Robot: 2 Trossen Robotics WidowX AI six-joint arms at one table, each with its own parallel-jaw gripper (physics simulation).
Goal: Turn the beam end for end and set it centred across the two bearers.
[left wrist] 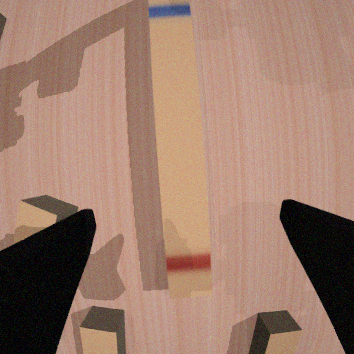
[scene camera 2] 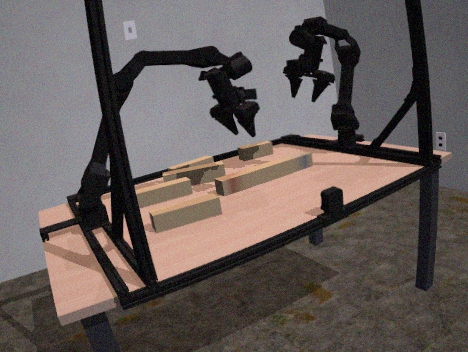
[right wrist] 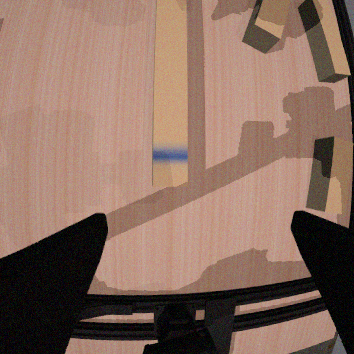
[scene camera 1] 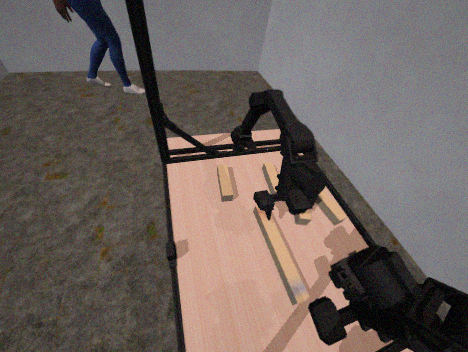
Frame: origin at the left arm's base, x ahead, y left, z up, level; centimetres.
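Where they show: left gripper, fingertip midpoint: [left wrist: 188,214] [scene camera 2: 245,135] [scene camera 1: 281,216]; right gripper, fingertip midpoint: [scene camera 2: 302,99] [right wrist: 201,222] [scene camera 1: 335,293]; left arm's base, link origin: [scene camera 2: 95,224] [scene camera 1: 238,147]; right arm's base, link origin: [scene camera 2: 347,145] [right wrist: 174,320].
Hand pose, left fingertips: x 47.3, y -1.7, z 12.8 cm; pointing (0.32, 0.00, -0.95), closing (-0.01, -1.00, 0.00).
Each offset is from my left fingertips to the top centre of the thing.
The long beam @(dx +5.9, dy +0.0, dz -10.3 cm) [scene camera 1: 280,252] [scene camera 2: 265,175] [left wrist: 180,135] [right wrist: 171,85] lies flat on the table, its red band towards the left arm and its blue band towards the right arm. Two shorter parallel blocks, apparently the bearers, lie apart beyond the red end: one block @(dx -26.5, dy -11.0, dz -10.3 cm) [scene camera 1: 225,181] [scene camera 2: 186,214] [left wrist: 284,345] and another block @(dx -24.1, dy +11.2, dz -10.3 cm) [scene camera 1: 269,172] [scene camera 2: 162,193] [left wrist: 99,341]. My left gripper [scene camera 2: 245,134] [left wrist: 188,214] is open and empty above the beam's red end. My right gripper [scene camera 2: 304,98] [right wrist: 201,222] is open and empty, high beyond the blue end; its fingertips are unclear in scene camera 1.
Loose blocks lie to one side of the beam: an angled block @(dx -10.3, dy +18.0, dz -9.7 cm) [scene camera 1: 303,217] [scene camera 2: 205,173] [right wrist: 270,30], a block near the frame rail @(dx -5.9, dy +29.6, dz -10.3 cm) [scene camera 1: 332,207] [right wrist: 330,47] and a short block @(dx +20.9, dy +28.5, dz -10.0 cm) [scene camera 2: 255,150] [right wrist: 325,175]. Black uprights and rails border the table. A person stands beyond it.
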